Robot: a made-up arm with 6 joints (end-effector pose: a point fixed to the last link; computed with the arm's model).
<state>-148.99 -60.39 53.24 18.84 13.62 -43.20</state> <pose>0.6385 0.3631 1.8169 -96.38 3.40 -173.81</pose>
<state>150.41 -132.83 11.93 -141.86 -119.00 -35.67</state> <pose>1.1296 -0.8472 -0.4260 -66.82 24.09 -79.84</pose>
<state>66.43 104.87 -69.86 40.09 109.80 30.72</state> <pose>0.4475 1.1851 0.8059 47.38 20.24 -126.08</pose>
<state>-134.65 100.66 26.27 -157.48 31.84 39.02</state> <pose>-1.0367 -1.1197 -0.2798 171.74 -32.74 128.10</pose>
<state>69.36 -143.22 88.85 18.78 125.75 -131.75</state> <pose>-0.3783 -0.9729 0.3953 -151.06 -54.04 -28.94</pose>
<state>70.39 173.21 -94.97 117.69 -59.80 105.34</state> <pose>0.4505 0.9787 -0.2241 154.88 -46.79 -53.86</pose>
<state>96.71 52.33 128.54 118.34 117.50 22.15</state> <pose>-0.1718 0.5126 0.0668 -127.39 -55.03 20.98</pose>
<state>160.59 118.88 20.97 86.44 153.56 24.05</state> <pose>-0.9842 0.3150 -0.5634 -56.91 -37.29 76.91</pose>
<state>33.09 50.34 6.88 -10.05 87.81 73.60</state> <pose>1.1564 0.7489 1.2227 57.80 17.60 131.59</pose>
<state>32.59 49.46 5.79 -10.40 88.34 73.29</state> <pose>1.1455 0.7270 1.2588 56.41 18.22 130.63</pose>
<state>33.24 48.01 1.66 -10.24 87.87 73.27</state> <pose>1.0943 0.7119 1.3492 50.08 18.90 129.45</pose>
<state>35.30 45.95 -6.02 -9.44 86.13 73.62</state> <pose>0.9850 0.6929 1.4934 37.89 19.20 128.06</pose>
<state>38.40 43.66 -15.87 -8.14 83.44 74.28</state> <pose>0.8259 0.6520 1.6493 22.13 18.42 127.06</pose>
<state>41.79 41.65 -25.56 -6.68 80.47 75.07</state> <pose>0.6572 0.5874 1.7704 6.74 16.68 127.10</pose>
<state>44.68 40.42 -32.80 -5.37 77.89 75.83</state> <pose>0.5297 0.5266 1.8372 -4.68 14.84 128.21</pose>
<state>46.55 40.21 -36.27 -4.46 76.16 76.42</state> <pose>0.4712 0.5026 1.8595 -10.20 13.68 129.72</pose>
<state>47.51 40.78 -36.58 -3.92 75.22 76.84</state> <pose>0.4686 0.5183 1.8564 -10.88 13.22 131.14</pose>
